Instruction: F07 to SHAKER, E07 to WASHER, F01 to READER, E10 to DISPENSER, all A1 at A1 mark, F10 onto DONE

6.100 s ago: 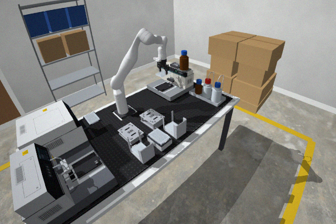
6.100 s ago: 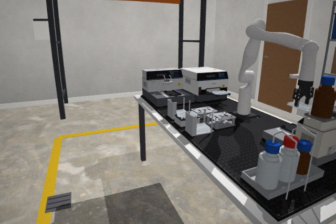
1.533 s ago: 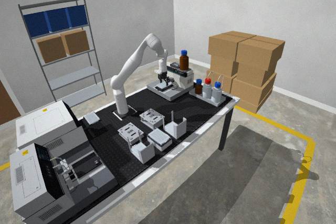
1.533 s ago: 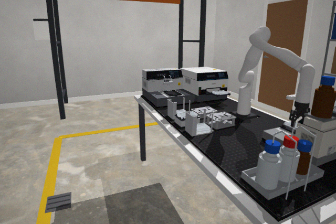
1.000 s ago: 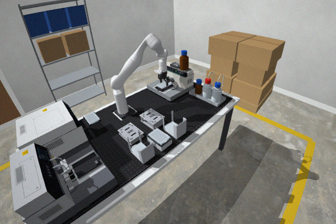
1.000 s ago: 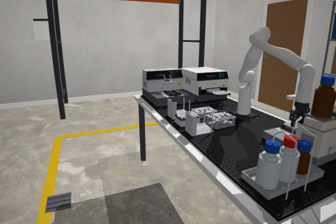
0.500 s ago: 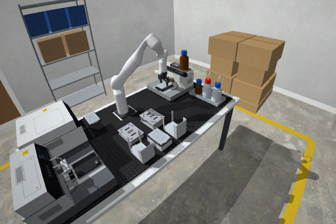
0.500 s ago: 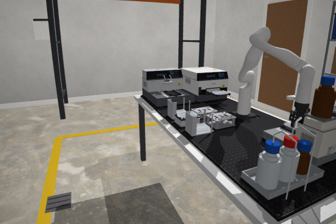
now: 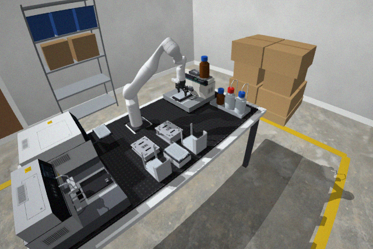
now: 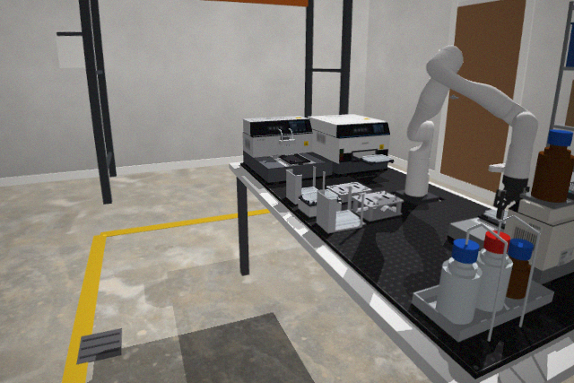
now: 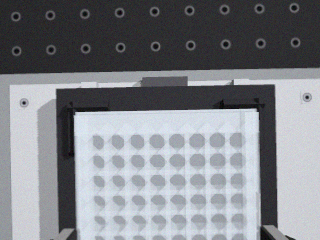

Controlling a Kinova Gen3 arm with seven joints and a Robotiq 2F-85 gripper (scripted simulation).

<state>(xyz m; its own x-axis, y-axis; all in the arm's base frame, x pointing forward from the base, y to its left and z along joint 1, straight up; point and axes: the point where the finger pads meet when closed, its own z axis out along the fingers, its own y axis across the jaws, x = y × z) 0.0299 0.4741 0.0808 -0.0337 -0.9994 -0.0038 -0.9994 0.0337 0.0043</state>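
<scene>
Now: the dispenser stage 2 cm below my hand. From my hand the other things lie so: dispenser deck (6 cm below, 1 cm to the left); then brown bottle (20 cm above, 17 cm to the left, 11 cm ahead); then dispenser (18 cm to the left, 1 cm ahead).
</scene>
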